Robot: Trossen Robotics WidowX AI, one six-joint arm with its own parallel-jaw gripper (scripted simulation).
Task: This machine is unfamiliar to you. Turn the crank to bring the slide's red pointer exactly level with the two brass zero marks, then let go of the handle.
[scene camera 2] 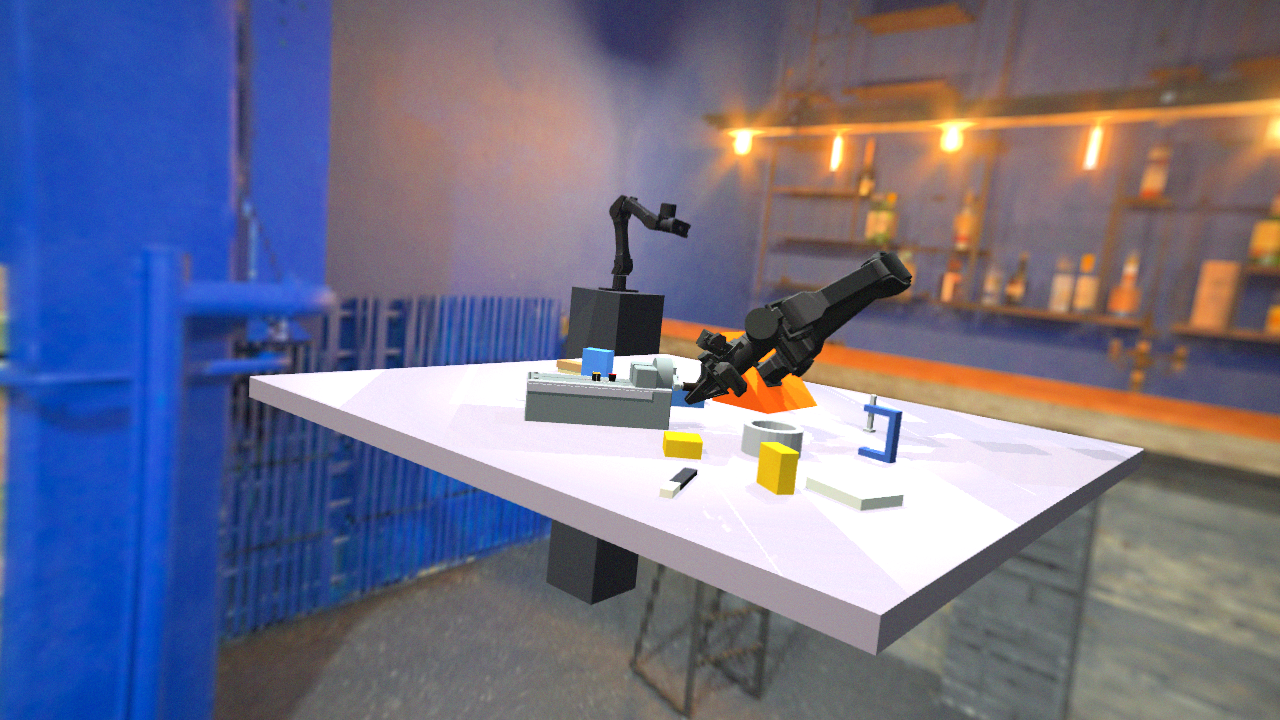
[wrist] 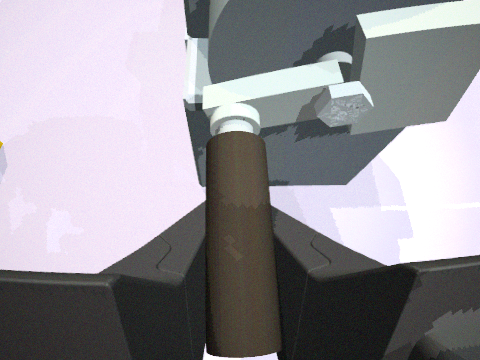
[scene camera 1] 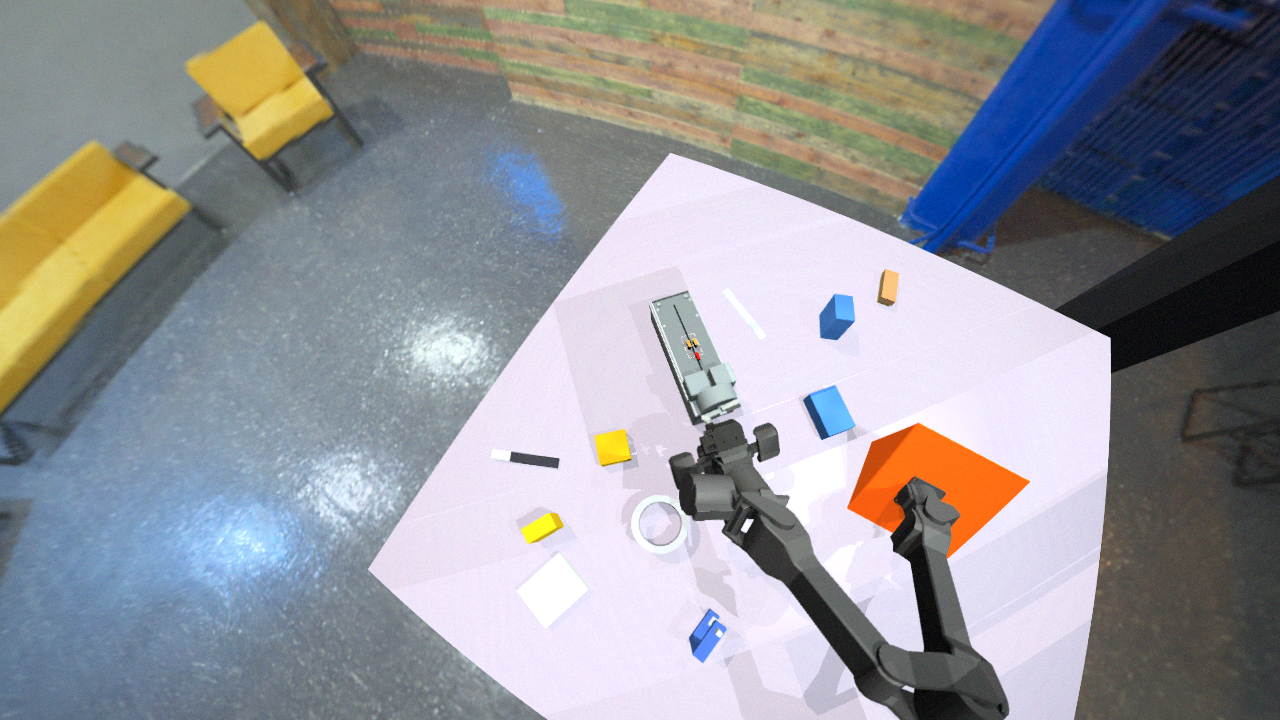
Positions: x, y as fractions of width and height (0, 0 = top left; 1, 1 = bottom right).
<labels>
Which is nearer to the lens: the blue clamp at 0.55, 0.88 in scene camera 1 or the blue block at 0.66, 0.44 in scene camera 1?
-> The blue clamp.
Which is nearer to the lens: the blue block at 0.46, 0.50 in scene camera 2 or the yellow block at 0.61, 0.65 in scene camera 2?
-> The yellow block.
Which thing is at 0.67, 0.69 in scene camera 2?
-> A white tile.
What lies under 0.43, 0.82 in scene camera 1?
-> A white tile.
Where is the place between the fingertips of my gripper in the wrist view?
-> At 0.49, 0.59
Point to a brown crank handle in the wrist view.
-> At 0.50, 0.82
</labels>
